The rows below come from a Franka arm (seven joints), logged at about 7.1 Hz.
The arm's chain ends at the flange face. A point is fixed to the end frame.
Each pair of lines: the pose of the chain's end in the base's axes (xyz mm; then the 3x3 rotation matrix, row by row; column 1 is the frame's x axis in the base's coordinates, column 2 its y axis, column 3 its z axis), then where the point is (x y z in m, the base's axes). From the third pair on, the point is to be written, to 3 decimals.
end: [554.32 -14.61 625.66], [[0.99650 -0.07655 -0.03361], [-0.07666 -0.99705 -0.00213], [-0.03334 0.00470 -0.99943]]
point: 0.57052 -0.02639 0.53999
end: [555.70 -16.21 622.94], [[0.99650 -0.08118 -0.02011], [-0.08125 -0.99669 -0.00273], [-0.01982 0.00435 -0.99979]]
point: 0.57300 -0.02813 0.53751
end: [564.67 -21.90 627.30], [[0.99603 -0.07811 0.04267], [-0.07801 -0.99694 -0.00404], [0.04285 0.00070 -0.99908]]
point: 0.587 -0.034 0.543
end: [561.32 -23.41 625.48], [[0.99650 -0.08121 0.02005], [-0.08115 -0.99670 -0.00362], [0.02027 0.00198 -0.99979]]
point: 0.582 -0.035 0.541
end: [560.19 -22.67 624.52], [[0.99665 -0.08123 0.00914], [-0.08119 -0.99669 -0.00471], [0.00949 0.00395 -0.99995]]
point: 0.580 -0.035 0.540
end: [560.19 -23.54 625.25], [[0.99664 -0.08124 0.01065], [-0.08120 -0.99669 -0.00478], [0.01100 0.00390 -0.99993]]
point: 0.580 -0.036 0.540
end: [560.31 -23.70 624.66], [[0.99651 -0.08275 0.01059], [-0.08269 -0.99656 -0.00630], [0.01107 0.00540 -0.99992]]
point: 0.580 -0.036 0.540
